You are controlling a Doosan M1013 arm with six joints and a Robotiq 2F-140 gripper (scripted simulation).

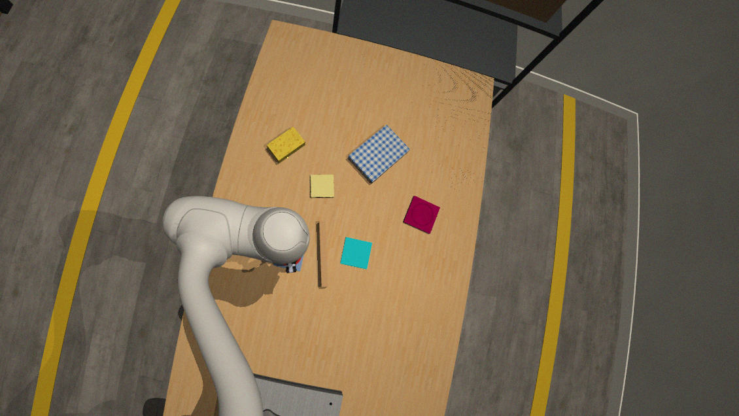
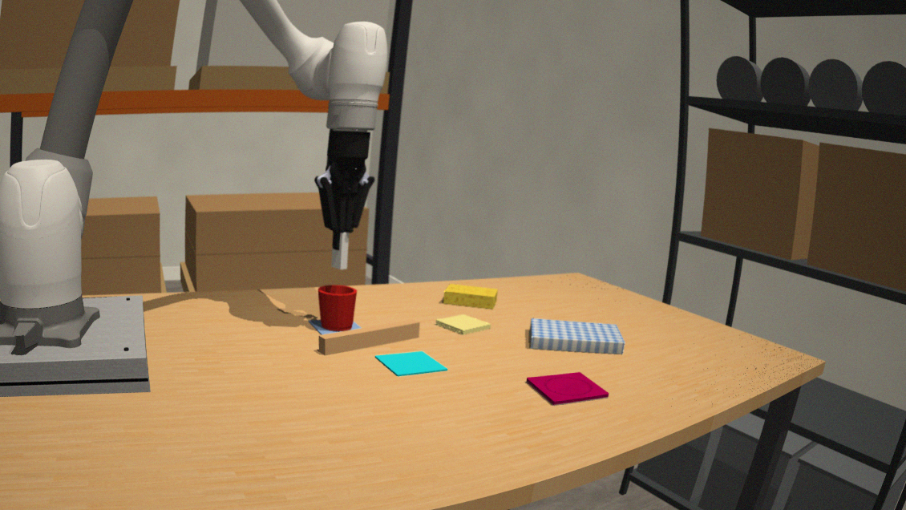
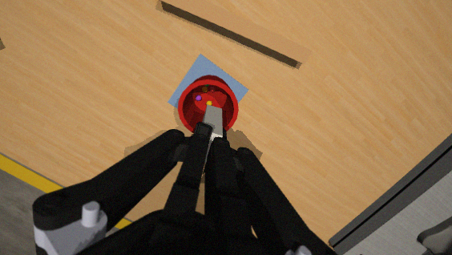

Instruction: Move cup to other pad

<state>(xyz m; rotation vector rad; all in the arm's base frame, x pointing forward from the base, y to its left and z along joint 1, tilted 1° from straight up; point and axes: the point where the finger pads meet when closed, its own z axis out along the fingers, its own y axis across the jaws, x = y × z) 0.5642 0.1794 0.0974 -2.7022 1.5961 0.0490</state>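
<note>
The red cup lies 10 mm to the left of my hand and 130 mm below it. Round my hand: wooden rail: 40 mm ahead, 90 mm to the right, 150 mm below; then cyan pad: 90 mm ahead, 190 mm to the right, 160 mm below.
</note>
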